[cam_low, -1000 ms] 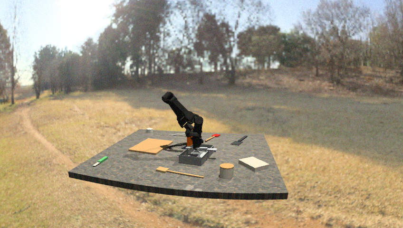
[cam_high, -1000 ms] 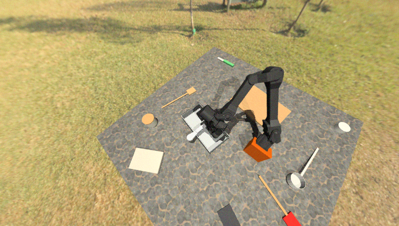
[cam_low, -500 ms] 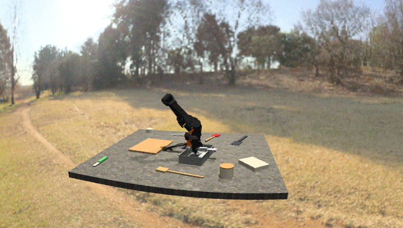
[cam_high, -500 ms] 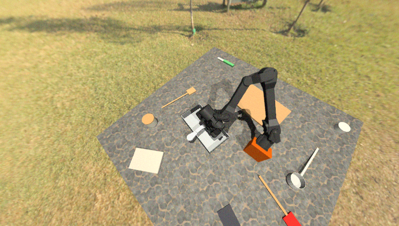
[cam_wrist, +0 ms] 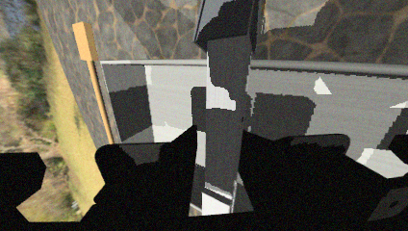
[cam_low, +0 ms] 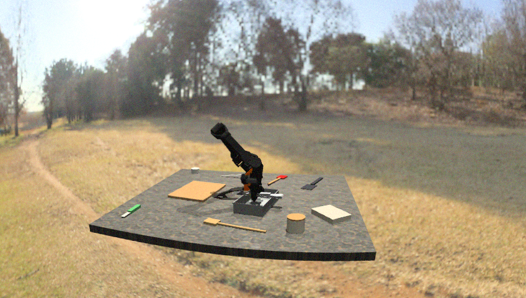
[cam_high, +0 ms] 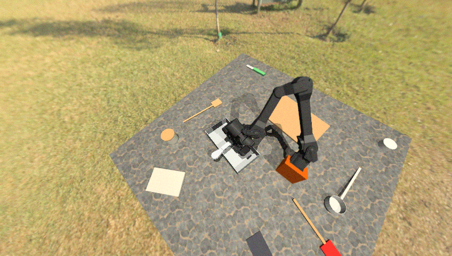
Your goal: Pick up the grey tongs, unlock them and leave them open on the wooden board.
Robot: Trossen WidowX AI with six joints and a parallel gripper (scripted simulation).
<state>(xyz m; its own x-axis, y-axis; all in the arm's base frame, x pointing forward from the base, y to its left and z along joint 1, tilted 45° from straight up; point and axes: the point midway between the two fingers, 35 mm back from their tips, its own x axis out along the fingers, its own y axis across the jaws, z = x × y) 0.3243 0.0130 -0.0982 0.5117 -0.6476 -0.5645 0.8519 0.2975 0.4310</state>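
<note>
The roasting tin lies 20 mm to the left of my gripper tip and 20 mm behind it. Also, from my gripper tip: cork-topped jar (290 mm ahead, 240 mm to the left); then wooden board (380 mm to the right, 200 mm behind, 30 mm below); then cream block (410 mm to the left, 100 mm ahead, 20 mm below).
</note>
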